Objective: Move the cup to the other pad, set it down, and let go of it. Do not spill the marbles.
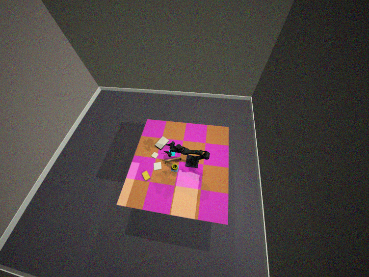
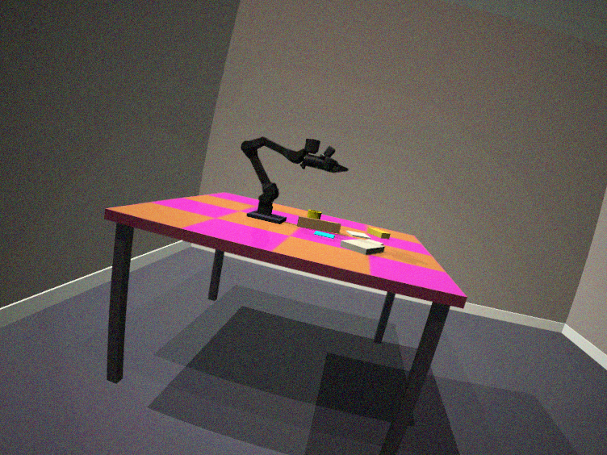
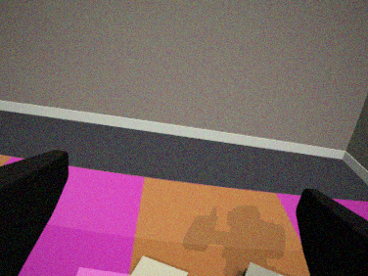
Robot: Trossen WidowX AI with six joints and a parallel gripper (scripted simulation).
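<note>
The yellow cup is 13 cm behind my gripper tip, 12 cm to the left of it and 28 cm below it. Round my gripper tip: cyan pad 3 cm behind, 9 cm to the right, 32 cm below; brown bar 8 cm behind, 2 cm to the left, 30 cm below; grey-blue pad 13 cm behind, 12 cm to the left, 32 cm below.
</note>
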